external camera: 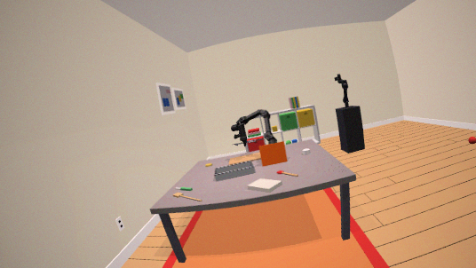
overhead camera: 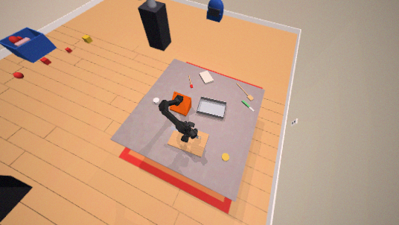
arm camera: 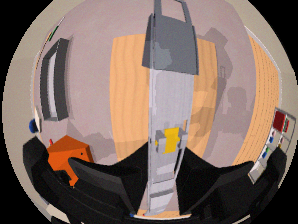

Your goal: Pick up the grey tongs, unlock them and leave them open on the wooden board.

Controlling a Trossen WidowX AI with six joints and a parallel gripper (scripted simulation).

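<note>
Now: gripper tip 30 mm short of the yellow lock piece and 40 mm below it. The rest, counted from my gripper tip: wooden board 120 mm below; yellow disc 400 mm ahead, 20 mm to the right, 120 mm below; grey roasting tin 90 mm ahead, 430 mm to the left, 100 mm below.
</note>
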